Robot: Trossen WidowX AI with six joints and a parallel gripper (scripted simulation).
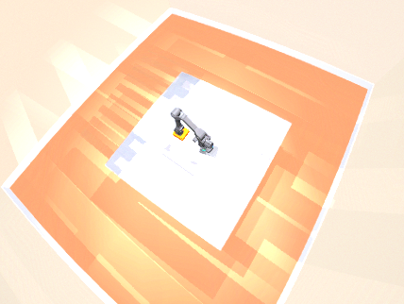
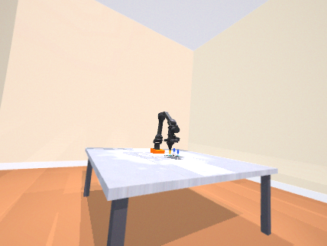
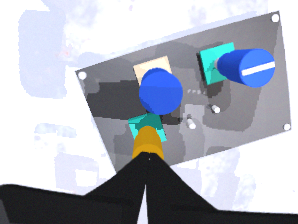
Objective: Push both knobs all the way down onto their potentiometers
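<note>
The yellow knob lies 2 cm below my gripper tip. The rest, counted from my gripper tip: teal potentiometer: 6 cm ahead, 5 cm to the left, 2 cm below.
</note>
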